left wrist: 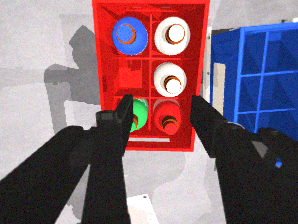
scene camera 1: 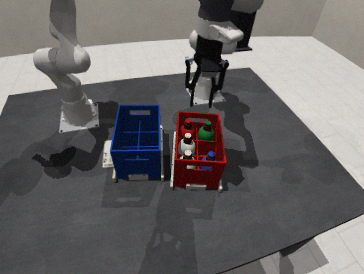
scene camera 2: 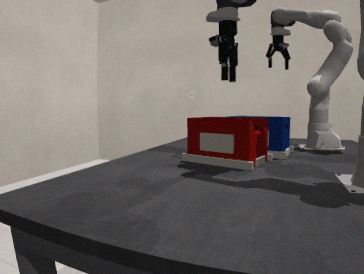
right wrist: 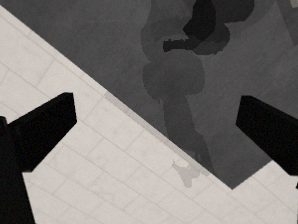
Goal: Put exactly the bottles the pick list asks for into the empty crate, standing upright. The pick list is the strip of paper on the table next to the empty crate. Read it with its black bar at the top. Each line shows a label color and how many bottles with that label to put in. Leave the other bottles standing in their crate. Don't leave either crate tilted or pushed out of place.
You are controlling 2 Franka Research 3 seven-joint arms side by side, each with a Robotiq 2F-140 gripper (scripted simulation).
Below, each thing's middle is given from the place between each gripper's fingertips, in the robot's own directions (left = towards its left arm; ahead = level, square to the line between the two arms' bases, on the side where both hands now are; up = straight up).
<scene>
The blue bottle (left wrist: 129, 35) lies 100 mm ahead of my left hand (scene camera 1: 200, 104), 20 mm to the left of it and 270 mm below it. From my left hand the other things lie so: red bottle (left wrist: 168, 117) 100 mm behind, 10 mm to the left, 270 mm below; then red crate (scene camera 2: 234, 138) 20 mm to the left, 270 mm below; then blue crate (scene camera 1: 126, 158) 120 mm behind, 210 mm to the right, 270 mm below.
My right hand is 150 mm short of the blue crate, 540 mm to the right of it and 420 mm above it. Also, from my right hand: blue bottle (370 mm ahead, 770 mm to the left, 410 mm below); then red bottle (170 mm ahead, 750 mm to the left, 410 mm below); then red crate (270 mm ahead, 760 mm to the left, 420 mm below).
</scene>
